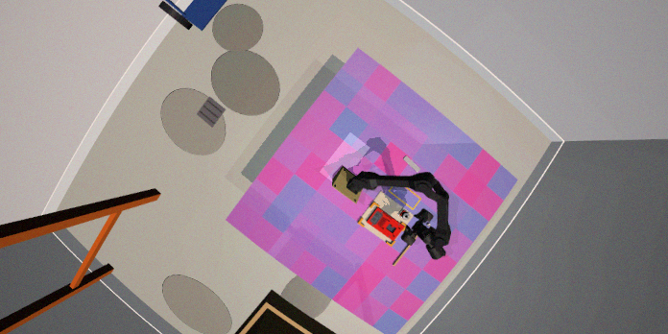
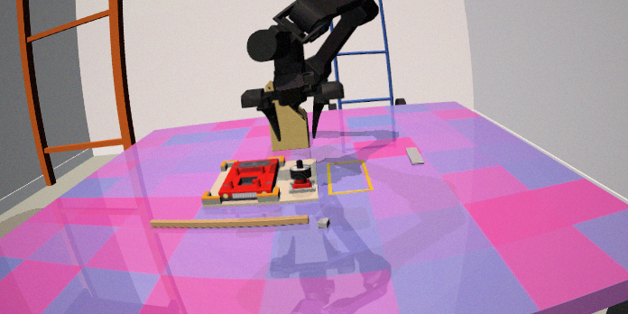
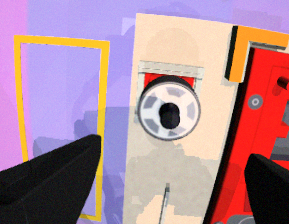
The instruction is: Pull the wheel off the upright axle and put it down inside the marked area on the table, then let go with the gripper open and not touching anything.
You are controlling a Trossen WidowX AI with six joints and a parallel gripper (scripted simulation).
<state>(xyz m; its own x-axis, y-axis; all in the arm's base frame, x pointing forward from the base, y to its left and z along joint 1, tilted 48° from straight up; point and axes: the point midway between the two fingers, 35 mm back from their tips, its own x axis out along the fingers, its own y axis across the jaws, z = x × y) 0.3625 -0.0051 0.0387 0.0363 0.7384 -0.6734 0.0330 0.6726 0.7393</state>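
My gripper tip is 6 cm above the black wheel. The rest, counted from my gripper tip: black axle 7 cm below; grey cube 17 cm ahead, 10 cm below, 3 cm to the left; wooden strip 15 cm ahead, 14 cm to the right, 10 cm below.
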